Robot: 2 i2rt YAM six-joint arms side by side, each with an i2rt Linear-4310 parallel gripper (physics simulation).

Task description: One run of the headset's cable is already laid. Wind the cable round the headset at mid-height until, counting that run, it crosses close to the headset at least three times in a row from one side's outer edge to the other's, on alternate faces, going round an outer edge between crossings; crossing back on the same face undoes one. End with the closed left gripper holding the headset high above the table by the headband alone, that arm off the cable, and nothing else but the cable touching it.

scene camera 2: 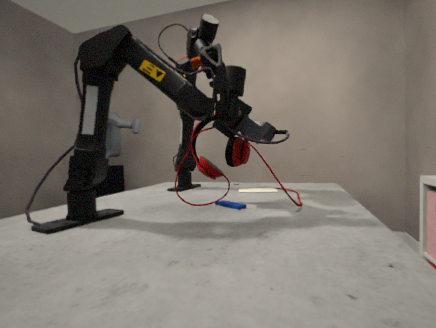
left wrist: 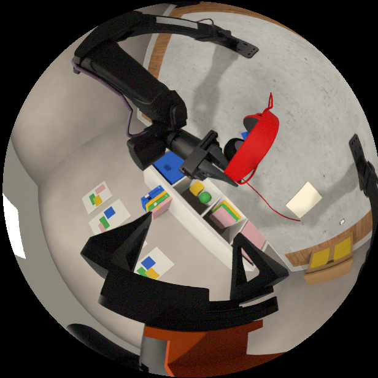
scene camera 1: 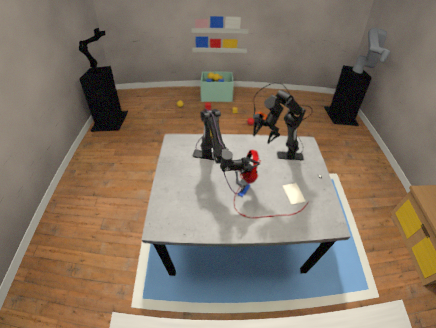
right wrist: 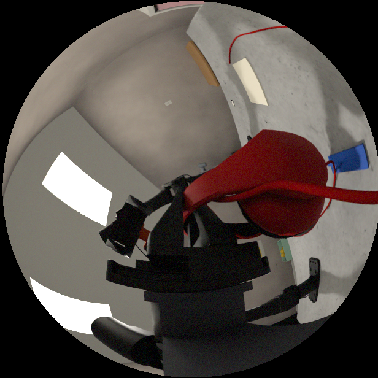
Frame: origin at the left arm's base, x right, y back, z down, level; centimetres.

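Seen in the pictures: left gripper, fingertip midpoint: (scene camera 1: 260,140); right gripper, fingertip midpoint: (scene camera 1: 259,163); left arm's base, link origin: (scene camera 2: 185,188) (scene camera 1: 290,156); right arm's base, link origin: (scene camera 2: 82,221) (scene camera 1: 207,155).
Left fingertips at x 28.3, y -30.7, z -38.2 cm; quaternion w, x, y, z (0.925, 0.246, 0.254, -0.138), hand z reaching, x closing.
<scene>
Pixels of each thing's top centre, then the offset from my left fingertips to it. Level surfaces: height alone.
- black headset, top centre: (scene camera 2: 218,113) (scene camera 1: 252,154) dx +3.1, dy +0.6, dz +10.7 cm
- blue block, top centre: (scene camera 2: 228,202) (scene camera 1: 244,188) dx +4.7, dy -2.7, dz +37.2 cm
- table, surface height: dz +38.3 cm
- cream sheet, top centre: (scene camera 2: 257,189) (scene camera 1: 294,193) dx -26.7, dy -3.4, dz +37.7 cm
The red and black headset (scene camera 1: 252,172) (scene camera 2: 239,151) (left wrist: 260,142) (right wrist: 280,155) hangs tilted above the table, ear cups apart. My right gripper (left wrist: 239,183) is shut on its headband. My left gripper (scene camera 1: 261,138) (left wrist: 196,227) is open and empty, apart from headset and cable; it is partly hidden in scene camera 2. The red cable (scene camera 1: 270,216) (scene camera 2: 270,170) (left wrist: 265,205) (right wrist: 350,194) runs along one face of the headset in the right wrist view. A loop hangs below one ear cup in scene camera 2, and a long run reaches the table. Other crossings cannot be told.
A blue block (scene camera 1: 244,190) (scene camera 2: 231,205) (right wrist: 349,158) lies on the table (scene camera 1: 175,215) below the headset. A cream sheet (scene camera 1: 293,193) (scene camera 2: 257,190) (left wrist: 304,199) (right wrist: 251,82) lies near the cable's far end. My right arm reaches across beside the raised left arm.
</scene>
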